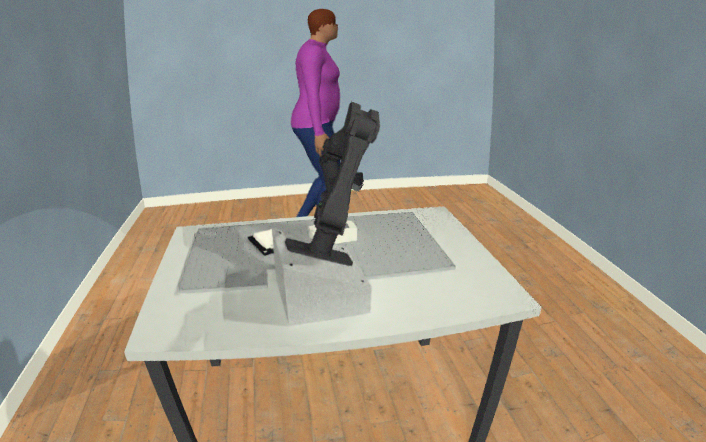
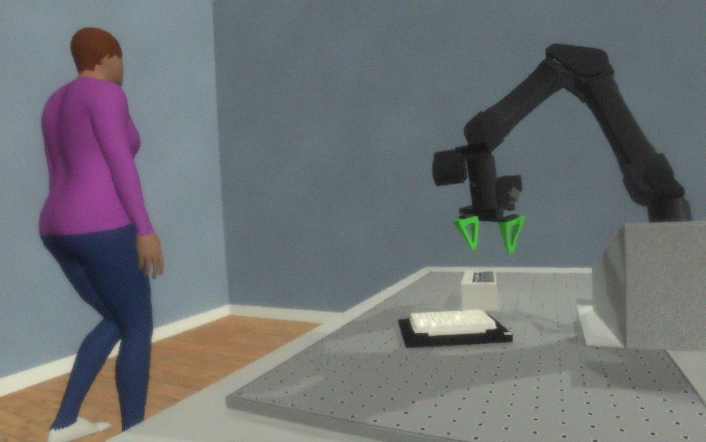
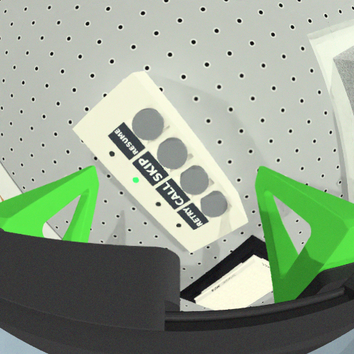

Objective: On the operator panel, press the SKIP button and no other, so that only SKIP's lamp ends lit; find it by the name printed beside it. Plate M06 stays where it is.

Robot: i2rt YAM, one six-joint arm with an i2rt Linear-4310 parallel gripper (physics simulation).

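Frame: origin at the arm's base, x back, y right, z up, level; millimetres.
Where they show: gripper, fingertip midpoint: (image 2: 491, 251); arm's base at its link origin: (image 1: 318, 253) (image 2: 675, 247).
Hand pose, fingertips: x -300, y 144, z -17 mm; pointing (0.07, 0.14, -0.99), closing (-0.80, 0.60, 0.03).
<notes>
Things, the pixels of their top centre, and the offset from my fingertips. "spot": a spot on its surface instead. Level surfaces: height alone.
- operator panel at its top centre: (image 2: 479, 275) (image 1: 332, 226) dx -27, dy -19, dz -50 mm
- white plate at its top centre: (image 2: 450, 317) (image 1: 269, 236) dx -66, dy -251, dz -80 mm
- black holder at a spot on its surface: (image 2: 429, 341) spot: dx -91, dy -323, dz -97 mm
- grey perforated board at its surface level: dz -106 mm
- white table at its surface level: dz -118 mm
The operator panel (image 1: 349, 233) (image 2: 479, 297) (image 3: 107, 117) is a cream box with four round grey buttons. The SKIP button (image 3: 172, 153) is second from the RESUME end, beside its label. SKIP's lamp (image 3: 135, 180) is lit green; the RESUME lamp (image 3: 112, 153), CALL lamp (image 3: 158, 204) and RETRY lamp (image 3: 178, 225) are dark. My gripper (image 2: 491, 250) (image 3: 176, 174) is open and empty above the panel, with its green fingers wide apart. A white plate (image 1: 264, 238) (image 2: 452, 321) (image 3: 237, 285) sits in a black holder (image 2: 429, 341); its printed name is too small to read surely.
The holder stands near the panel on the grey perforated board (image 1: 406, 244) (image 2: 323, 385). The arm rises from a grey pedestal block (image 1: 328, 296) (image 2: 666, 291) on the white table (image 1: 442, 307). A person in a purple top (image 1: 317, 88) (image 2: 85, 161) is beyond the table.
</notes>
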